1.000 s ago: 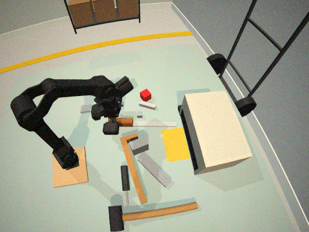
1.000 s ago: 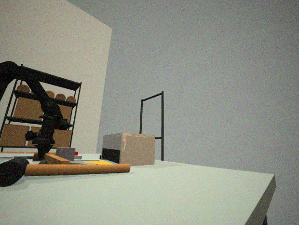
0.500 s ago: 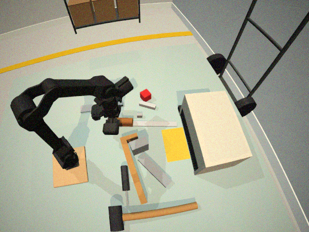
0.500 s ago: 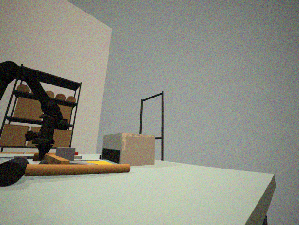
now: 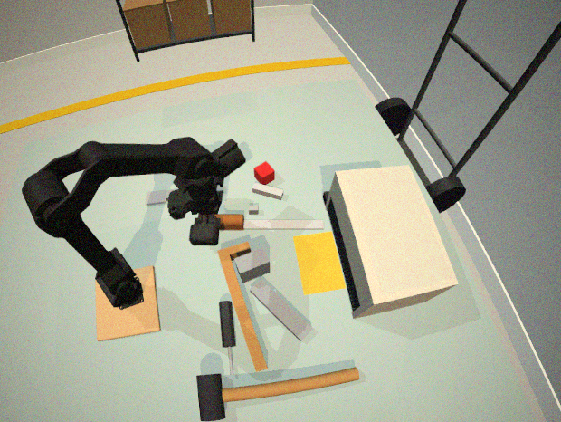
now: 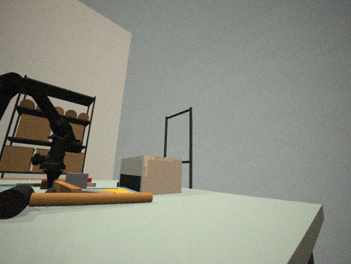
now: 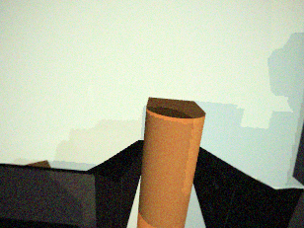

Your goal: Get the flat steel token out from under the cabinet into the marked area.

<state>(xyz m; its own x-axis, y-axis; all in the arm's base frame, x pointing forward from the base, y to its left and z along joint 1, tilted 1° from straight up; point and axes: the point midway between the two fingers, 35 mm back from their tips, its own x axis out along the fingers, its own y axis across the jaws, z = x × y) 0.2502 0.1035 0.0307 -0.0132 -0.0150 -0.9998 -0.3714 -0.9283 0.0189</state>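
My gripper tip is 110 mm short of the small grey block. Round my gripper tip: grey L-shaped strip: 80 mm behind, 130 mm to the left; white bar: 160 mm ahead, 40 mm to the left; red cube: 170 mm ahead, 90 mm to the left, 10 mm above.
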